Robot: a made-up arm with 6 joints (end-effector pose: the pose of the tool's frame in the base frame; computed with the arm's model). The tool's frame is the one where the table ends.
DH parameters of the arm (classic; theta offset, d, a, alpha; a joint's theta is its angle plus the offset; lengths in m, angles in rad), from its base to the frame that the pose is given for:
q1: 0 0.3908 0.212 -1.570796
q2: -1.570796 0 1.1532 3.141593
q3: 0 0 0.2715 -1.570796
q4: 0 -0.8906 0 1.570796
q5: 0 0 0 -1.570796
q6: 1.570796 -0.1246 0 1.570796
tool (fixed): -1.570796 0 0 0
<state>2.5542 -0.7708 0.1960 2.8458 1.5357 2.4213</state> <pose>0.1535 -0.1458 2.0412 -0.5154 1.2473 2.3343</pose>
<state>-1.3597 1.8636 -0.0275 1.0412 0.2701 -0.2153</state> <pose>0.2945 -1.2373 -0.9921 0.6458 1.3931 -0.2276</pose>
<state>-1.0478 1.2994 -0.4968 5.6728 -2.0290 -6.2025</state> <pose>0.7106 -1.1043 -0.1546 -1.9743 -1.7069 -0.5923</pose>
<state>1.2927 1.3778 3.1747 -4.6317 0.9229 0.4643</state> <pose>0.1437 0.8642 1.4941 -0.5356 -2.3484 -1.0080</pose>
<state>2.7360 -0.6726 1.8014 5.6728 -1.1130 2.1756</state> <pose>1.2248 -0.5957 1.7370 0.9635 -1.9373 0.4958</pose>
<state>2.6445 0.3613 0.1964 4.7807 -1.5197 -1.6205</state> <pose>-1.4195 0.6289 1.5817 -1.4550 2.5820 -0.2178</pose>
